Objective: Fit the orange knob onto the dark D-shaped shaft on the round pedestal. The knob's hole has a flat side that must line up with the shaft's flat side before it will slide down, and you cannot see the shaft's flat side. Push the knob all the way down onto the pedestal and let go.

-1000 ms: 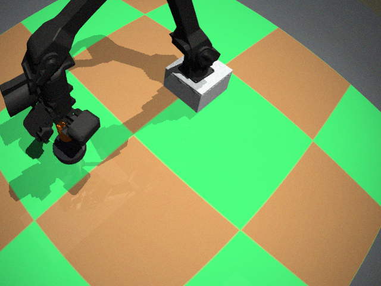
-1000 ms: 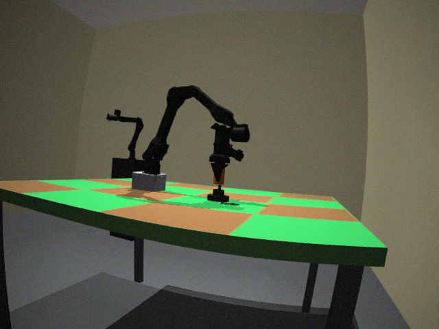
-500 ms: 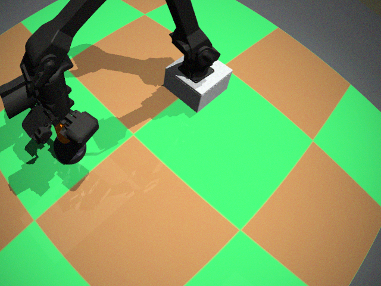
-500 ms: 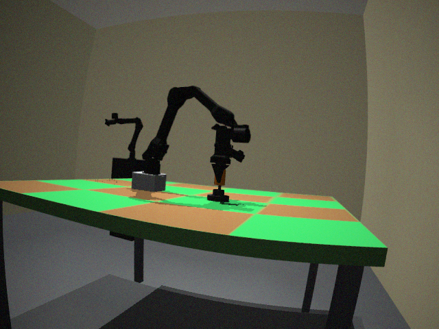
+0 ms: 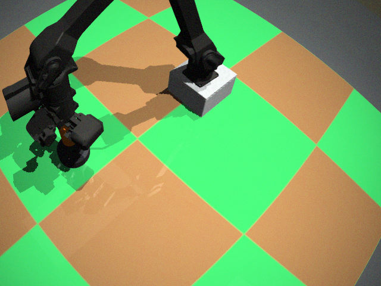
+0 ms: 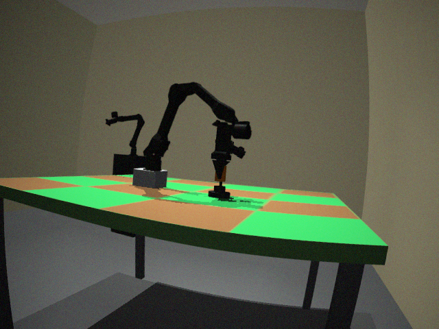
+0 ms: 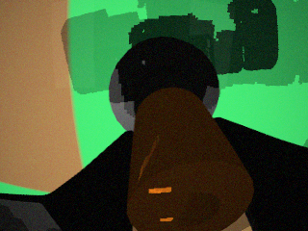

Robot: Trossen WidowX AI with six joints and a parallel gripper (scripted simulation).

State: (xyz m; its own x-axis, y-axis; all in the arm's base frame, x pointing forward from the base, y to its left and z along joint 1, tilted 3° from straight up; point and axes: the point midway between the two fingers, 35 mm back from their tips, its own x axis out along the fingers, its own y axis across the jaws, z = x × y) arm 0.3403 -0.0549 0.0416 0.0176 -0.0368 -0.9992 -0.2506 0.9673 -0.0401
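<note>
My gripper tip is now 2 cm below the orange knob. The rest, counted from my gripper tip: pedestal 4 cm below.
</note>
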